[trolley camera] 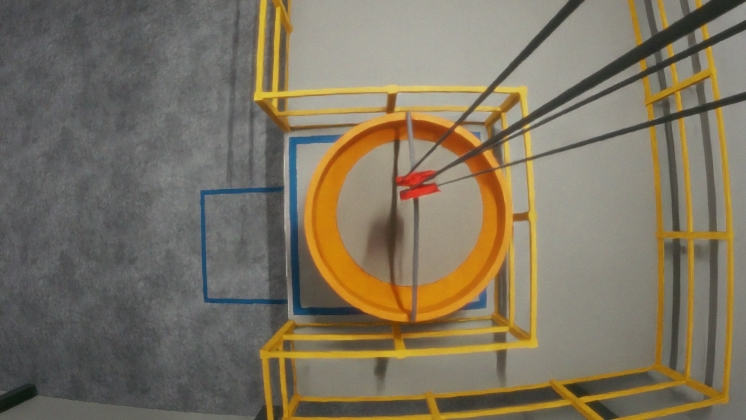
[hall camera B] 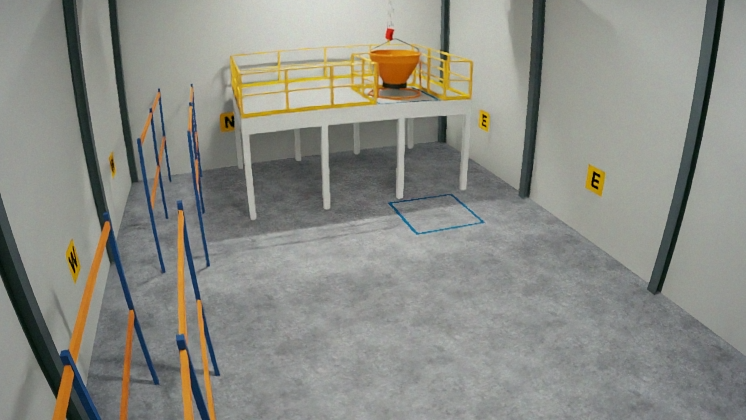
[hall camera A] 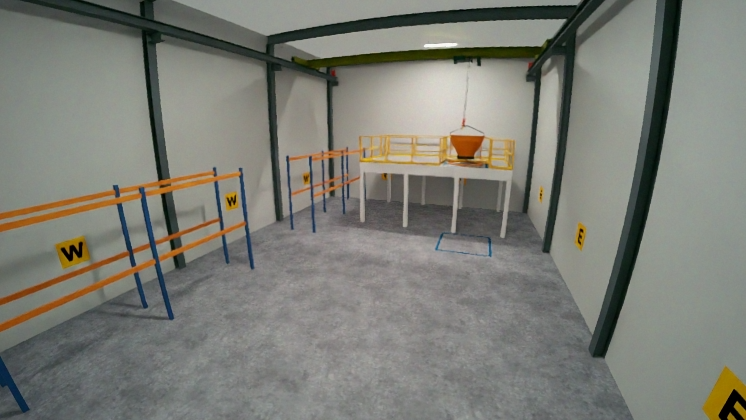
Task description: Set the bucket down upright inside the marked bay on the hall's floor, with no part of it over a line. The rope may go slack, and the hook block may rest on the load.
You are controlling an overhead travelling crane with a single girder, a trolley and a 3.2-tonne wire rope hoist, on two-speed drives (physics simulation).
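The orange bucket is upright at the white raised platform, inside a railed recess. Its foot ring is at deck level; I cannot tell whether it touches the deck. My gripper, the red hook block, is above the bucket and engaged with its bail; the hook itself is too small to see clearly. The ropes look straight, and the block leans slightly in hall camera B. The marked bay is a blue outline on the floor in front of the platform, partly hidden by its edge in the trolley view.
The white platform stands on several legs. Yellow guard rails surround the bucket on three sides, with the side facing the bay open. Blue and orange racks stand along the west wall. The green girder spans overhead.
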